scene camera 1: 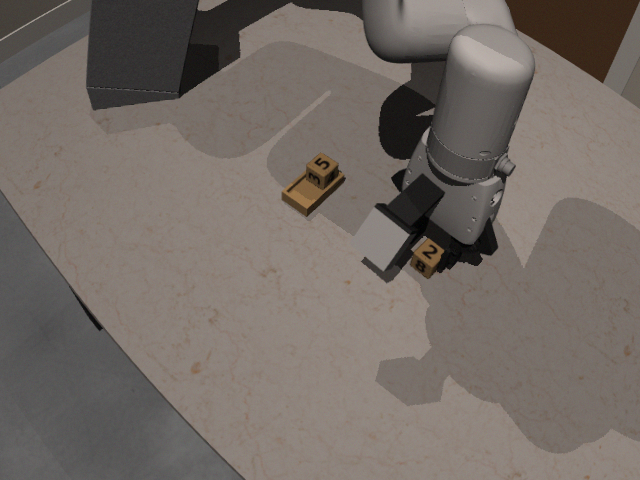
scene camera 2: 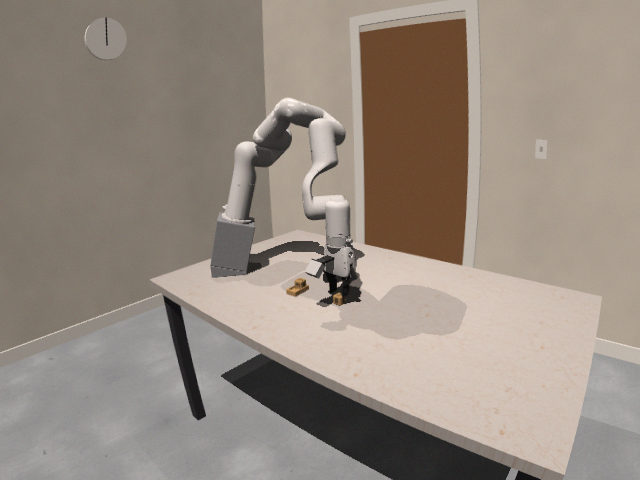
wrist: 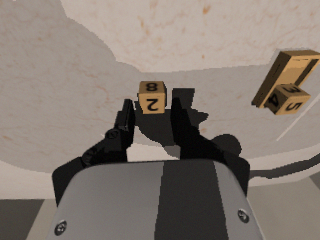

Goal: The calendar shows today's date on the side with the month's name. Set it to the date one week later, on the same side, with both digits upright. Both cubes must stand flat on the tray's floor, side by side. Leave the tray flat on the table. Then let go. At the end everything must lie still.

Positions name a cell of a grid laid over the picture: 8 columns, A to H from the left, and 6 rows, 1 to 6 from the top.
Labels:
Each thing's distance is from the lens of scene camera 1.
wooden cube (scene camera 1: F4): 70 cm
wooden cube (scene camera 1: E3): 75 cm
wooden tray (scene camera 1: D3): 76 cm

